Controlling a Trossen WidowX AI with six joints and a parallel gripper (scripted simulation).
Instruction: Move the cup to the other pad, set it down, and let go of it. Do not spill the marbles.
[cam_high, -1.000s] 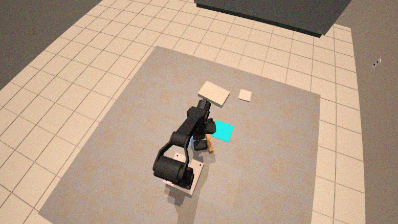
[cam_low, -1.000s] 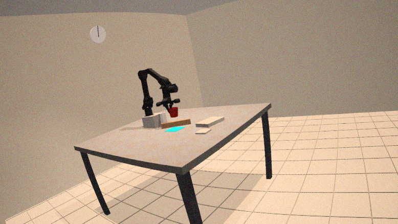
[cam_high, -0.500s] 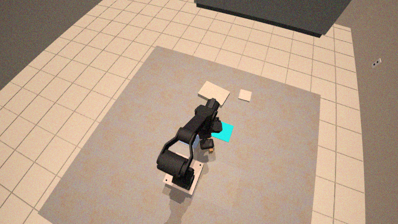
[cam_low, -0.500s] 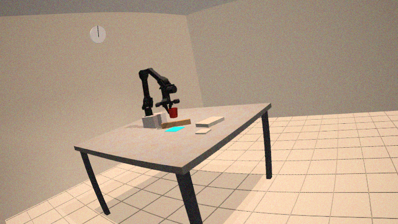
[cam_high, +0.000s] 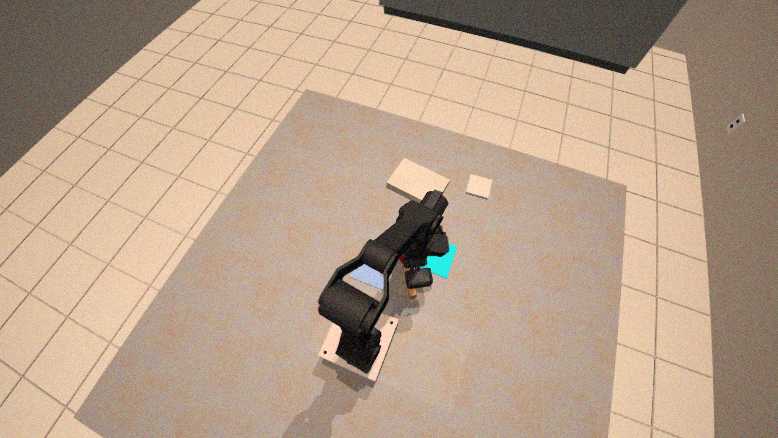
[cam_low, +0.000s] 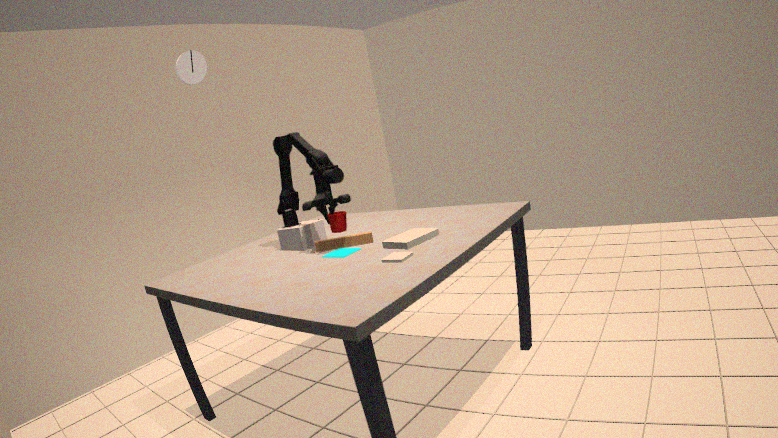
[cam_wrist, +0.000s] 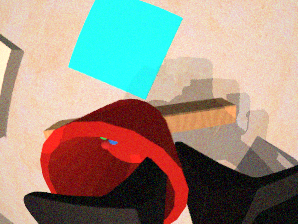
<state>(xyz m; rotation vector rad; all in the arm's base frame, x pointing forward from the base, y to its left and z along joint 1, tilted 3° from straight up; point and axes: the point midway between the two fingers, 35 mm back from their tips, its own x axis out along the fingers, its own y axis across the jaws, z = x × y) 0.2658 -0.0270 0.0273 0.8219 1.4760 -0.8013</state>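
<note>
The cyan pad is 110 mm below my gripper tip, 80 mm ahead of it and 60 mm to the right of it. Also, from my gripper tip: pale blue pad: 110 mm to the left, 110 mm below, 30 mm behind; wooden bar: 90 mm below, 30 mm to the left, 20 mm ahead; red cup: 30 mm ahead, 10 mm to the left.
</note>
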